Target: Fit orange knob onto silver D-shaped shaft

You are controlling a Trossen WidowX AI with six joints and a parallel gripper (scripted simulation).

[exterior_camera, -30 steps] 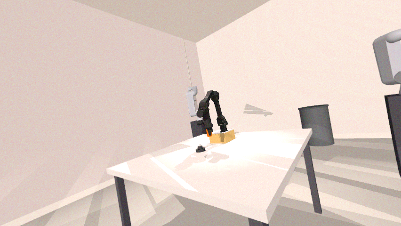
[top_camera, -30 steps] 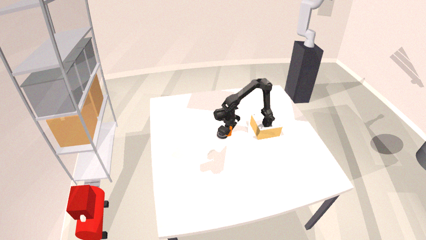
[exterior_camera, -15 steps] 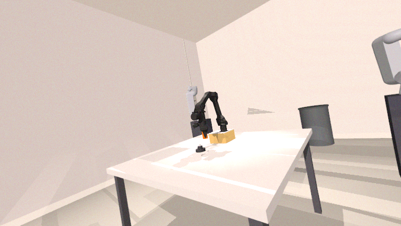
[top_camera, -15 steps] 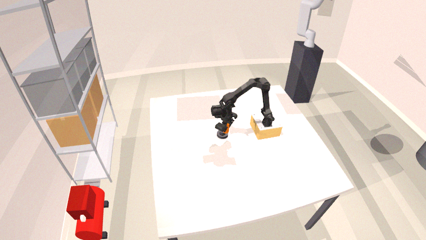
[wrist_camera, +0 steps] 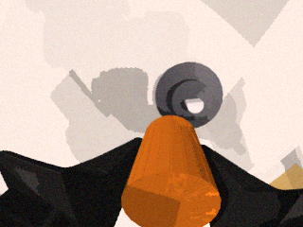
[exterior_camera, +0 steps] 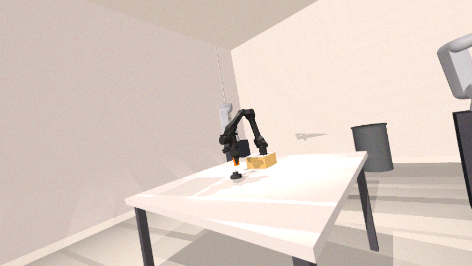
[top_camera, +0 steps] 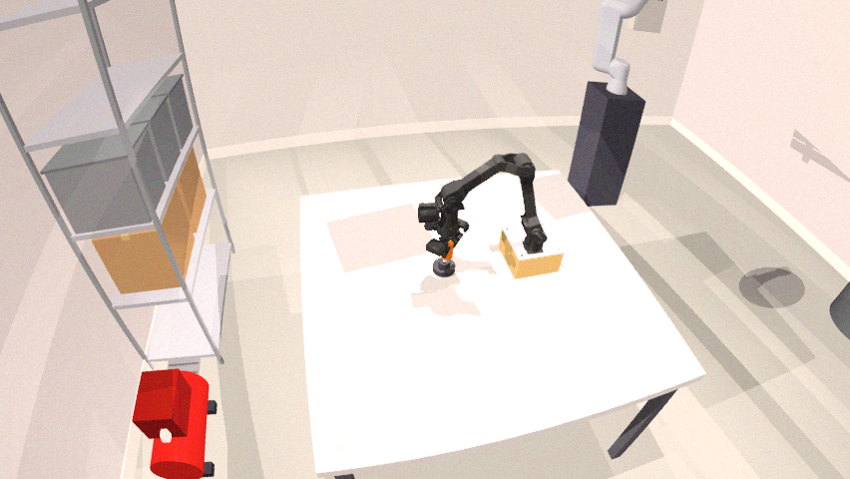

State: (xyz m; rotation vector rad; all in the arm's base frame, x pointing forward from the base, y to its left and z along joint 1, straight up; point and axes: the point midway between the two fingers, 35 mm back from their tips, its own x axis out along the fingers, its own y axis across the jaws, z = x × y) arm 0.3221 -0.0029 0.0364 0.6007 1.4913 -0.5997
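The dark round pedestal lies 3 cm to the right of my gripper tip and 7 cm below it. From my gripper tip the other things lie so: orange knob (4 cm above).
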